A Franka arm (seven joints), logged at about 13 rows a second.
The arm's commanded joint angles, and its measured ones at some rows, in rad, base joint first. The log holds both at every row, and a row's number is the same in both.
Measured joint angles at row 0:
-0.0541 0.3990 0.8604 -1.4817 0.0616 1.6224 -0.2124
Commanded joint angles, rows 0 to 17:
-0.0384 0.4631 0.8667 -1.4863 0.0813 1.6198 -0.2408
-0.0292 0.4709 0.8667 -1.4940 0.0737 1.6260 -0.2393
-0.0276 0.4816 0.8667 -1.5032 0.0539 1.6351 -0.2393
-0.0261 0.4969 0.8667 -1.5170 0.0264 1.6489 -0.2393
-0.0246 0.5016 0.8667 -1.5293 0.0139 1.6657 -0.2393
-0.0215 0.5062 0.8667 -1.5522 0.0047 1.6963 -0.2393
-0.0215 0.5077 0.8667 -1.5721 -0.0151 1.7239 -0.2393
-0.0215 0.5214 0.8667 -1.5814 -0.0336 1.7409 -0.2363
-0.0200 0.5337 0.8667 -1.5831 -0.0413 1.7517 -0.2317
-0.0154 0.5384 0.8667 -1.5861 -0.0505 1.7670 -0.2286
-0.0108 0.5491 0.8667 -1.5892 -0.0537 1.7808 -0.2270
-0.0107 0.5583 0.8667 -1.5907 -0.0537 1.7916 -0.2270
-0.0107 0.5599 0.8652 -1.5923 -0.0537 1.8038 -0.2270
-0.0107 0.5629 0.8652 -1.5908 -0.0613 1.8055 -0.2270
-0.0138 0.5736 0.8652 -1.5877 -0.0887 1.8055 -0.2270
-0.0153 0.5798 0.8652 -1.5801 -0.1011 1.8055 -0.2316
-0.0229 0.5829 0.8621 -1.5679 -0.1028 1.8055 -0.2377
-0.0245 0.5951 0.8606 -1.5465 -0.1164 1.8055 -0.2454
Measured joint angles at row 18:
-0.0164 0.5612 0.8613 -1.5934 -0.0712 1.7946 -0.2223
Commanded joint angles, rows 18 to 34:
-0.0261 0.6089 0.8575 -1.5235 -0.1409 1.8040 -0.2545
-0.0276 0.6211 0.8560 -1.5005 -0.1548 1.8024 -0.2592
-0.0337 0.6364 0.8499 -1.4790 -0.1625 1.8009 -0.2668
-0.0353 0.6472 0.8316 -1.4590 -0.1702 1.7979 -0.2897
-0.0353 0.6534 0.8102 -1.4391 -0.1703 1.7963 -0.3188
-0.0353 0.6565 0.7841 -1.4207 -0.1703 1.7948 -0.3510
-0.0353 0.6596 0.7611 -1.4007 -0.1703 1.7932 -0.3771
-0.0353 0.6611 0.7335 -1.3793 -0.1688 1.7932 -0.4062
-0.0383 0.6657 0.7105 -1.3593 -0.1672 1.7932 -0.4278
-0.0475 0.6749 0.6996 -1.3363 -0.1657 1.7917 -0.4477
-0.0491 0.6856 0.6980 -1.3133 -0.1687 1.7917 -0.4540
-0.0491 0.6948 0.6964 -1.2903 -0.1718 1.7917 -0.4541
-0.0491 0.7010 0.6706 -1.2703 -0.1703 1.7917 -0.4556
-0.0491 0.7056 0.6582 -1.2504 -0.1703 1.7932 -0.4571
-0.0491 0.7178 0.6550 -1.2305 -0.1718 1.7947 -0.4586
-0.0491 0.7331 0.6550 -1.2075 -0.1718 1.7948 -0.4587
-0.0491 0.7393 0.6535 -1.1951 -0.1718 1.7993 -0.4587
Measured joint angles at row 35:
-0.0613 0.6950 0.6542 -1.2682 -0.1466 1.8051 -0.4399
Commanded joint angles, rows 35 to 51:
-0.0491 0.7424 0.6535 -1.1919 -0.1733 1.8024 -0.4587
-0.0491 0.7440 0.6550 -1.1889 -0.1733 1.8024 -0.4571
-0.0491 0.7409 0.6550 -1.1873 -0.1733 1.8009 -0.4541
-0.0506 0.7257 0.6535 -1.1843 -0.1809 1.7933 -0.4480
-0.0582 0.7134 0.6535 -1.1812 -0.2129 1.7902 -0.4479
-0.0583 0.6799 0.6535 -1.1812 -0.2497 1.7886 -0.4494
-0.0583 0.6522 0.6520 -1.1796 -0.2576 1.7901 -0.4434
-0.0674 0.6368 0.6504 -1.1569 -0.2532 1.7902 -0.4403
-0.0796 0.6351 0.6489 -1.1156 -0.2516 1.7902 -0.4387
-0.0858 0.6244 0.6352 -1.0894 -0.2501 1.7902 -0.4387
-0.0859 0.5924 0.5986 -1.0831 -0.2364 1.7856 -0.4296
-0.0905 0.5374 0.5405 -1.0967 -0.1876 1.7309 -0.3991
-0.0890 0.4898 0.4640 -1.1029 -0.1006 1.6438 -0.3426
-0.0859 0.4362 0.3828 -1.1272 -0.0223 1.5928 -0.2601
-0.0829 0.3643 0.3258 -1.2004 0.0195 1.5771 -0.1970
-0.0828 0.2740 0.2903 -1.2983 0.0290 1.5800 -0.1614
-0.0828 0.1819 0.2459 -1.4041 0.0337 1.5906 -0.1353
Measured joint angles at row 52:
-0.0919 0.3924 0.3265 -1.1528 -0.0058 1.5645 -0.2324
